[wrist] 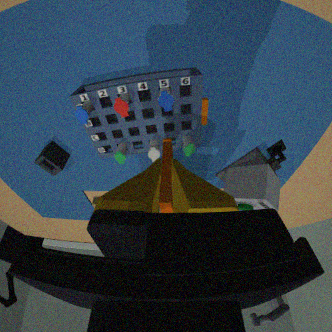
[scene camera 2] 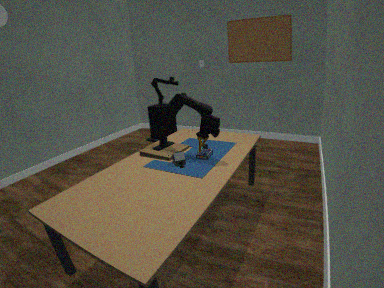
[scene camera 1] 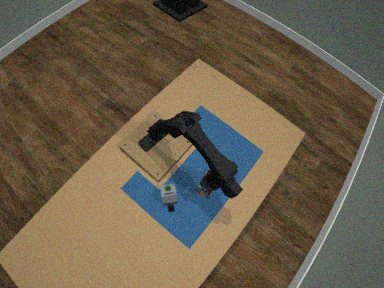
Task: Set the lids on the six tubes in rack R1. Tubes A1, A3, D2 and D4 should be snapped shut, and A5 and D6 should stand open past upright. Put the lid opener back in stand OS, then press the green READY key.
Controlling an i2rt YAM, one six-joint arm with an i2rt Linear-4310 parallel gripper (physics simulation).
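Frame: origin at the arm's base, x right, y ahead, z up, level; millimetres.
Seen in the pictures: gripper, fingertip midpoint: [wrist: 165, 164] [scene camera 2: 201, 146] [scene camera 1: 206, 182]; arm's base, origin of the base link: [scene camera 2: 163, 146] [scene camera 1: 156, 135].
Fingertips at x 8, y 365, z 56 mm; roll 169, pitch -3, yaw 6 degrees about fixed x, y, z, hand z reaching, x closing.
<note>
Pixels of each thing's top centre, then the offset from my fingertips to it. Level surfaces: height alone.
- dark rack R1, middle of its top: [wrist: 142, 134] [scene camera 1: 209, 182] [scene camera 2: 204, 149] dz -31, dx -21, dy +7 mm
- blue mat, its level: dz -83 mm
- A1, middle of its top: [wrist: 81, 115] dz -35, dx -79, dy +23 mm
- A3, middle of its top: [wrist: 121, 107] dz -35, dx -41, dy +31 mm
- A5, middle of its top: [wrist: 165, 101] dz -35, dx -3, dy +40 mm
- D2, middle of its top: [wrist: 119, 157] dz -35, dx -47, dy -29 mm
- D4, middle of its top: [wrist: 153, 155] dz -31, dx -9, dy -21 mm
- D6, middle of its top: [wrist: 189, 150] dz -35, dx +28, dy -12 mm
- orange lid opener, middle of its top: [wrist: 169, 209] dz +36, dx +2, dy -11 mm
- grey key box, middle of its top: [wrist: 261, 210] [scene camera 1: 168, 192] [scene camera 2: 177, 151] dz +1, dx +158, dy -91 mm
- green READY key, middle of its top: [wrist: 247, 211] [scene camera 1: 167, 187] dz -8, dx +145, dy -109 mm
The dark rack R1 [wrist: 194, 99] [scene camera 2: 204, 154] stands on the blue mat [wrist: 49, 66] [scene camera 1: 189, 223]. It holds six grey tubes with coloured lids: blue at A1 [wrist: 81, 115], red at A3 [wrist: 121, 107], blue at A5 [wrist: 166, 100], green at D2 [wrist: 120, 157], white at D4 [wrist: 153, 154] and green at D6 [wrist: 189, 149]. I cannot tell how far each lid is tipped. My gripper [wrist: 165, 164] [scene camera 2: 202, 143] is shut on the orange lid opener [wrist: 166, 188]. The opener's tip sits over row D, just right of the white lid. In scene camera 1 the arm hides most of the rack.
The black stand OS [wrist: 53, 157] [scene camera 1: 171, 208] stands empty on the mat to the left of the rack. The grey key box [wrist: 251, 181] [scene camera 1: 168, 195] [scene camera 2: 178, 157] with the green READY key [wrist: 244, 207] [scene camera 1: 167, 187] is at the right. The arm's base plate [scene camera 1: 148, 161] lies behind.
</note>
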